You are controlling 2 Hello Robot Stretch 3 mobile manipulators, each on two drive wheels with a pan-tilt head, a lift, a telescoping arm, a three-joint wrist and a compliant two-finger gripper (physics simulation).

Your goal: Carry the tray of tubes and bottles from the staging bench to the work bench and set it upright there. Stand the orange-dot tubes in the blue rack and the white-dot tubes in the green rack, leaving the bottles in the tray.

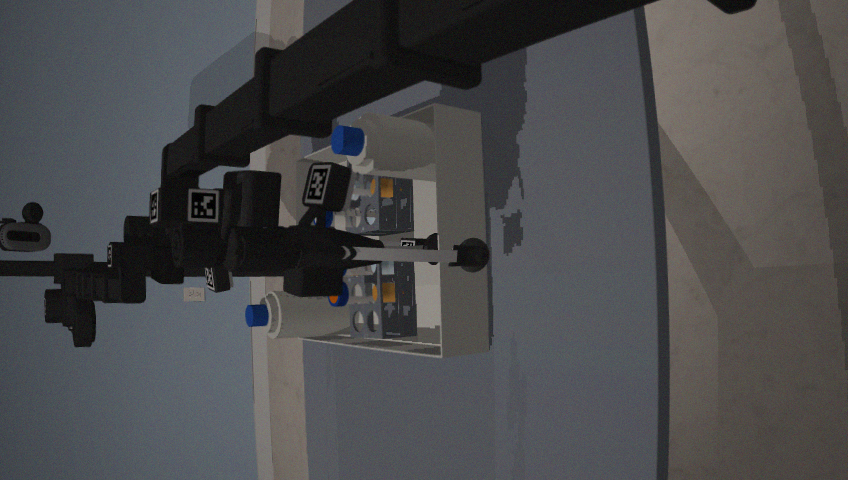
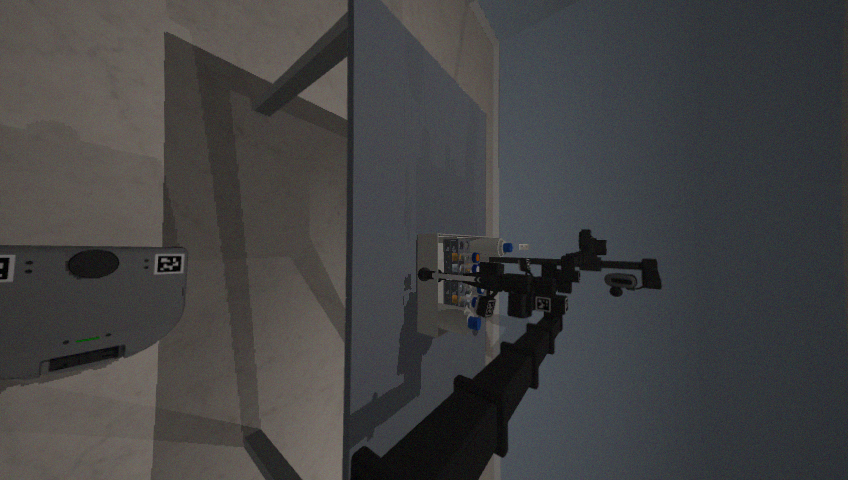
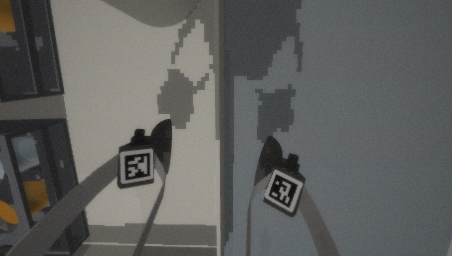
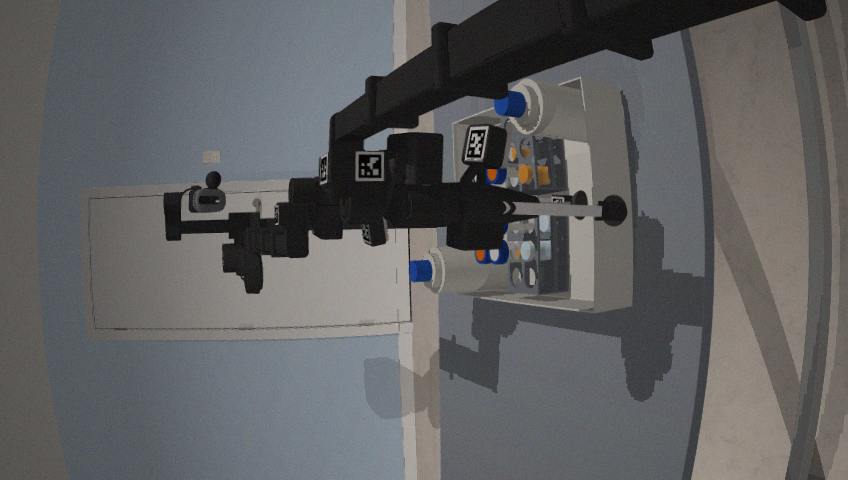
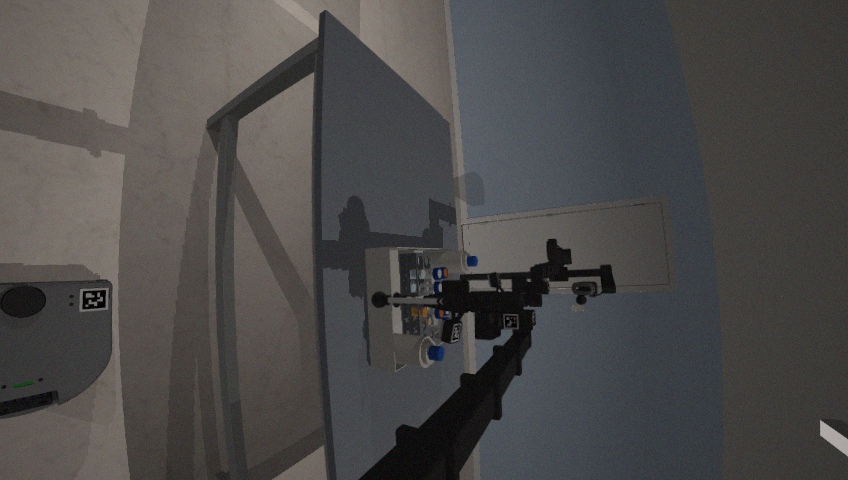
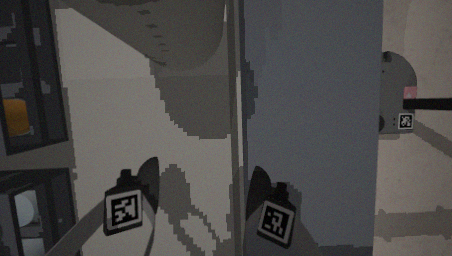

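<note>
The tray (image 1: 464,315) (image 2: 426,315) (image 4: 612,273) (image 5: 380,344) stands upright on a grey-blue bench (image 1: 571,386) (image 4: 571,410). It holds two white bottles (image 1: 398,142) (image 4: 556,110) with blue caps and two dark inserts (image 1: 399,312) (image 4: 553,279) with tubes. An orange-dot cap (image 1: 338,295) (image 4: 492,176) and a white-dot cap (image 4: 498,253) show; other caps are partly hidden. My r1 gripper (image 3: 216,144) (image 1: 453,252) is open, its fingers on either side of a tray wall. My r2 gripper (image 6: 203,175) (image 4: 596,207) is open, likewise straddling a wall. The blue and green racks do not show.
The black arms (image 2: 482,404) (image 5: 464,410) reach over the bench beside the tray. A pale door (image 4: 249,303) is in the blue wall (image 4: 238,404) behind. Bench legs (image 2: 303,68) (image 5: 226,249) stand below the top. A robot base (image 6: 397,92) is on the floor past the bench edge.
</note>
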